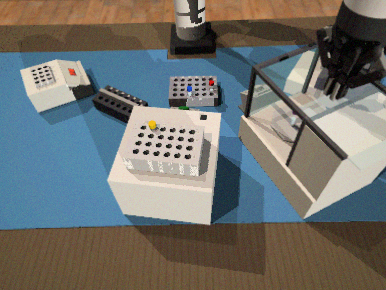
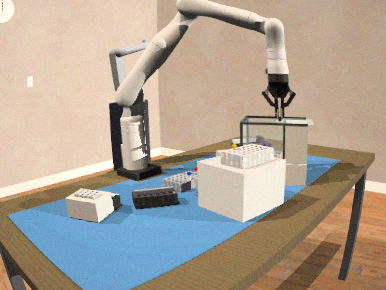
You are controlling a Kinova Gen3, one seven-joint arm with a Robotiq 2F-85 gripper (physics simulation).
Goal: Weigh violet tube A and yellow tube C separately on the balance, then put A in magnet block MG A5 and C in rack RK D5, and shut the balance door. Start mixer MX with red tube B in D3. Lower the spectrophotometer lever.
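Frame: origin at the arm's base, x ahead, y up, z right, level; metres.
Seen in the pictures: gripper, fingertip midpoint: (image 1: 332, 96) (image 2: 279, 118); arm's base at its link origin: (image 1: 191, 32) (image 2: 136, 167).
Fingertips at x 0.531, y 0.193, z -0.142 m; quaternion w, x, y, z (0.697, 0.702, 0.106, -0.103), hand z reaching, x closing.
Note:
Offsets run from my fingertips to a thing's middle. "*": to the spot under its first point.
My gripper (image 1: 336, 94) (image 2: 279, 118) is shut with nothing between its fingers, its tips at the balance's top. The balance {* dx +0.114, dy -0.173, dz +0.046 m} (image 1: 306, 207) (image 2: 296, 162) has a dark-framed glass chamber; its top pane stands slid toward the right, leaving the left part open. Violet tube A (image 2: 264, 145) shows small inside the chamber, through the glass. Yellow tube C {dx -0.037, dy -0.057, dz +0.305 m} (image 1: 152, 125) (image 2: 234, 146) stands in the white rack (image 1: 165, 166) (image 2: 240, 158). Red tube B {dx -0.260, dy -0.186, dz +0.142 m} (image 1: 211, 83) stands in the grey rack {dx -0.278, dy -0.202, dz +0.187 m} (image 1: 179, 99) (image 2: 172, 182). The mixer {dx -0.374, dy -0.182, dz +0.539 m} (image 1: 47, 97) (image 2: 82, 207) is at the far left, showing a red mark.
The white rack stands on a large white box (image 1: 160, 200) (image 2: 220, 192). A black block with holes {dx -0.263, dy -0.193, dz +0.381 m} (image 1: 120, 102) (image 2: 155, 198) lies between the mixer and that box. A blue-capped tube {dx -0.252, dy -0.186, dz +0.201 m} (image 1: 189, 89) (image 2: 189, 173) stands in the grey rack. A green cap {dx -0.172, dy -0.148, dz +0.229 m} (image 1: 183, 108) shows behind the box.

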